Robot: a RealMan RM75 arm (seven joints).
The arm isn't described. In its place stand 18 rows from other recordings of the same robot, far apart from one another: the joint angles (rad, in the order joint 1, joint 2, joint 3, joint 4, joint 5, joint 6, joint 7), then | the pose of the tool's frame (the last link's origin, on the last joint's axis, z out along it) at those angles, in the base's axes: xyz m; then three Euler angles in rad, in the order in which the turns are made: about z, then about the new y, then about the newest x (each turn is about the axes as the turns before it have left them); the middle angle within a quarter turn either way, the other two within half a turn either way.
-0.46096 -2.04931 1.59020 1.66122 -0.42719 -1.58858 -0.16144 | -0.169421 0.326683 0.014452 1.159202 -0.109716 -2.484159
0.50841 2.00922 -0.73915 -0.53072 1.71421 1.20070 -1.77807 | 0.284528 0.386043 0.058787 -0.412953 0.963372 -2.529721
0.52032 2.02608 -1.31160 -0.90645 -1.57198 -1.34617 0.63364 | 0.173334 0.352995 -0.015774 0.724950 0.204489 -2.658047
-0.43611 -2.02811 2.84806 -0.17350 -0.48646 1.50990 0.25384 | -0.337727 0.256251 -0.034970 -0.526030 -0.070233 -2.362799
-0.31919 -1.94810 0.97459 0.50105 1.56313 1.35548 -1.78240 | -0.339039 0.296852 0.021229 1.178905 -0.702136 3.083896
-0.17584 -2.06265 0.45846 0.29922 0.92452 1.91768 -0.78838 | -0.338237 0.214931 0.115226 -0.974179 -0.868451 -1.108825
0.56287 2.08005 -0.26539 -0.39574 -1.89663 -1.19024 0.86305 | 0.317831 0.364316 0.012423 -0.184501 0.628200 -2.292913
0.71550 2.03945 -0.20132 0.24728 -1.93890 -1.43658 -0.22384 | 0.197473 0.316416 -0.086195 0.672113 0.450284 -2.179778
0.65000 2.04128 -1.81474 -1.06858 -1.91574 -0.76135 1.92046 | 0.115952 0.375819 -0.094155 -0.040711 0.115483 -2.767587
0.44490 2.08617 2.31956 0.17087 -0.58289 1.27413 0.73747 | 0.331976 0.342175 0.045707 -2.718234 -1.173300 1.349743
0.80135 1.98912 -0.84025 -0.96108 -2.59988 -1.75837 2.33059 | 0.214320 0.377656 0.053112 -0.910558 -0.107271 -2.915095
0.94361 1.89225 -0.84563 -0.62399 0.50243 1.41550 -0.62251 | 0.225094 0.432006 0.050124 -1.105115 0.041241 -2.747717
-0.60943 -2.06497 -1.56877 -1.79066 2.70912 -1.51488 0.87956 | -0.080776 0.350477 0.027730 0.014929 0.382639 -2.574921
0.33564 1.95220 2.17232 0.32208 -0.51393 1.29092 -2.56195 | 0.352102 0.332469 0.120728 0.403934 0.801128 -1.423061
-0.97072 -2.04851 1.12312 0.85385 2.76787 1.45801 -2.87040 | -0.169975 0.420931 -0.001614 1.134300 0.060705 -2.582262
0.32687 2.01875 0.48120 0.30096 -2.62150 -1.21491 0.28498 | 0.297830 0.256121 -0.085977 -0.093972 0.721836 -2.390342
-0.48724 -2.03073 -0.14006 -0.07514 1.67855 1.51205 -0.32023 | -0.301400 0.324879 0.020332 -0.432730 -0.855753 -1.566463
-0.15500 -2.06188 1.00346 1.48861 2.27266 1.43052 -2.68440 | -0.294277 0.294526 0.091731 1.251714 -0.474931 -2.765097
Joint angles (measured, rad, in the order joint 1, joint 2, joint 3, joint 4, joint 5, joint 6, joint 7), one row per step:
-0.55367 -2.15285 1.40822 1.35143 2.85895 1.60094 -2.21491
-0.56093 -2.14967 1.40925 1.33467 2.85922 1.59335 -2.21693
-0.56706 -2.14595 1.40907 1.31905 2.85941 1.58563 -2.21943
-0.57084 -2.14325 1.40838 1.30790 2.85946 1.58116 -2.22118
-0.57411 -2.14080 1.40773 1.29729 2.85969 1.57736 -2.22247
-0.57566 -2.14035 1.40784 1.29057 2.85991 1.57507 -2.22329
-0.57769 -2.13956 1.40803 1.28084 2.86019 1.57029 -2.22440
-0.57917 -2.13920 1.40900 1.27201 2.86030 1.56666 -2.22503
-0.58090 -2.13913 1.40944 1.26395 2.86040 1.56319 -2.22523
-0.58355 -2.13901 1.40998 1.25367 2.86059 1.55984 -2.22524
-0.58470 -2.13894 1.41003 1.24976 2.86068 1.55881 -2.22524
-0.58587 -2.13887 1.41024 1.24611 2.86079 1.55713 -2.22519
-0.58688 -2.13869 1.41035 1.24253 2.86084 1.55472 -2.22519
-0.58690 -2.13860 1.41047 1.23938 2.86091 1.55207 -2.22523
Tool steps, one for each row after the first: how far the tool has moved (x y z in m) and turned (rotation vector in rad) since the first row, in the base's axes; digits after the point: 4 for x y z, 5 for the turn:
-0.0013 0.0015 -0.0010 -0.00121 0.00403 0.00275
-0.0029 0.0031 -0.0014 -0.00023 0.00765 0.00664
-0.0043 0.0039 -0.0016 0.00012 0.01018 0.01096
-0.0058 0.0046 -0.0018 -0.00012 0.01282 0.01539
-0.0067 0.0047 -0.0024 -0.00130 0.01392 0.01851
-0.0080 0.0050 -0.0033 -0.00192 0.01531 0.02223
-0.0092 0.0050 -0.0043 -0.00403 0.01674 0.02569
-0.0101 0.0051 -0.0052 -0.00589 0.01766 0.02832
-0.0112 0.0051 -0.0064 -0.00917 0.01918 0.03175
-0.0116 0.0051 -0.0068 -0.01047 0.01979 0.03315
-0.0119 0.0053 -0.0072 -0.01128 0.02031 0.03377
-0.0122 0.0055 -0.0076 -0.01137 0.02066 0.03412
-0.0128 0.0056 -0.0079 -0.01109 0.02082 0.03497

